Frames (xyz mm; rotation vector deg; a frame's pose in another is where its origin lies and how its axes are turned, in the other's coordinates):
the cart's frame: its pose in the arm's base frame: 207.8 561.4 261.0 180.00 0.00 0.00
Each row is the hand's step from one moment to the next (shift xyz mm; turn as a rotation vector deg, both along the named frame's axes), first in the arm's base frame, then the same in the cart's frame.
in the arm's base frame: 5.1 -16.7 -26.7 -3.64 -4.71 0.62
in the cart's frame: 5.1 16.7 26.7 -3.64 4.71 -0.62
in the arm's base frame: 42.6 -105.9 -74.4 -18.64 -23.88 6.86
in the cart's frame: 42.6 105.9 74.4 -18.64 23.88 -6.86
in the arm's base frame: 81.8 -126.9 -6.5 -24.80 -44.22 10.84
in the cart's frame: 81.8 126.9 6.5 -24.80 44.22 -10.84
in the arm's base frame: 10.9 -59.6 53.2 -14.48 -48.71 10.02
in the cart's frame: 10.9 59.6 -53.2 -14.48 48.71 -10.02
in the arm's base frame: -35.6 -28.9 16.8 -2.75 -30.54 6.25
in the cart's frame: -35.6 28.9 -16.8 -2.75 30.54 -6.25
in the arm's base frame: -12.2 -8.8 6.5 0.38 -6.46 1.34
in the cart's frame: -12.2 8.8 -6.5 0.38 6.46 -1.34
